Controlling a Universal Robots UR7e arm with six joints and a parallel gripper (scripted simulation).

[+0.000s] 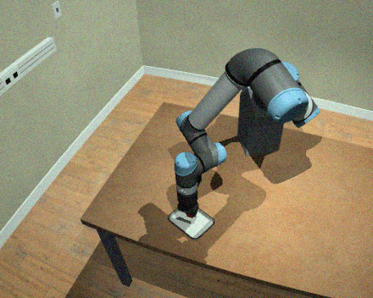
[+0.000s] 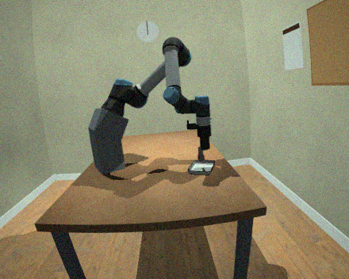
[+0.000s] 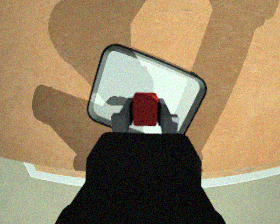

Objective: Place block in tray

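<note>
The white tray is 60 mm below my hand. From my hand the other things lie so: small red block (10 mm below).
</note>
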